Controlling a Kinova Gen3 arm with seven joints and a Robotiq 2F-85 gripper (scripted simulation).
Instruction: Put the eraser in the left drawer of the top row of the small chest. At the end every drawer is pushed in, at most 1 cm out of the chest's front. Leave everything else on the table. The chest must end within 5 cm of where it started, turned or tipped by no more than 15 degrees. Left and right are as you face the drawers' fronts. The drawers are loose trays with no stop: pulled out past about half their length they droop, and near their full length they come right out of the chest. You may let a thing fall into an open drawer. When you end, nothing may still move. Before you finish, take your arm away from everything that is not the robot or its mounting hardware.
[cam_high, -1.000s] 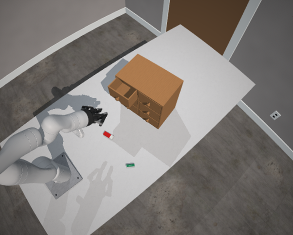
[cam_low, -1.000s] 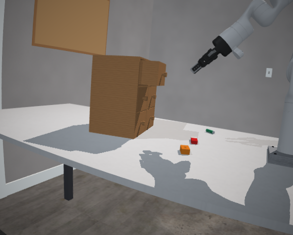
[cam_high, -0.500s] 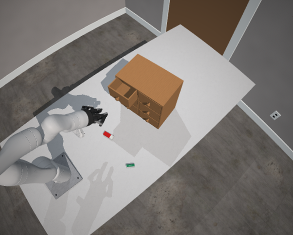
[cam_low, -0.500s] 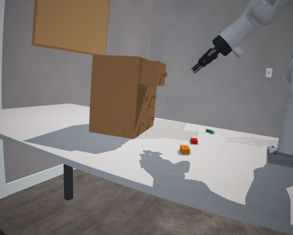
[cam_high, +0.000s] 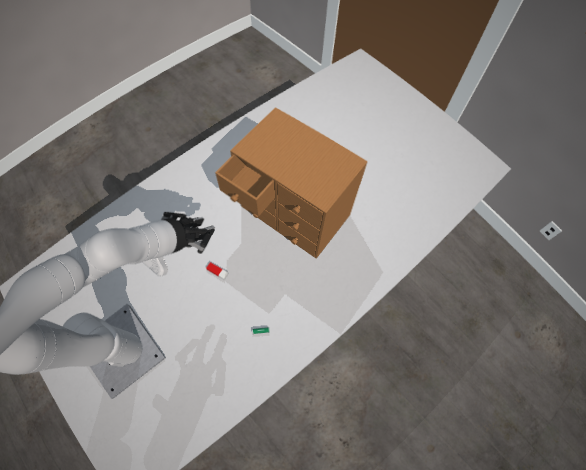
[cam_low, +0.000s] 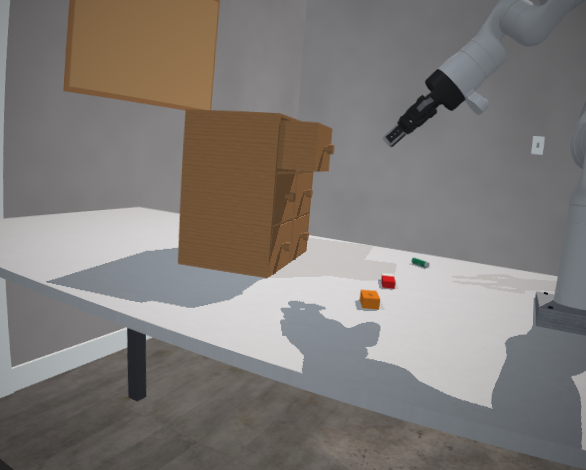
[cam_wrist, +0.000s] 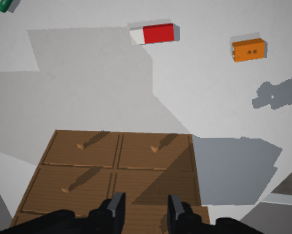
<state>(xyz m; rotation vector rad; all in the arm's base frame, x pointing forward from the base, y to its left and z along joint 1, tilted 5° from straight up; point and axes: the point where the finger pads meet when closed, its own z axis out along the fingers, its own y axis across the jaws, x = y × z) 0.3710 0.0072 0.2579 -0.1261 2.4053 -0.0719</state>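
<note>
My hand is 270 mm above the eraser, 20 mm past it and 10 mm to the left of it. Round my hand: green cylinder: 270 mm below, 230 mm to the right, 60 mm behind; then orange block: 270 mm below, 140 mm to the left, 10 mm behind.
</note>
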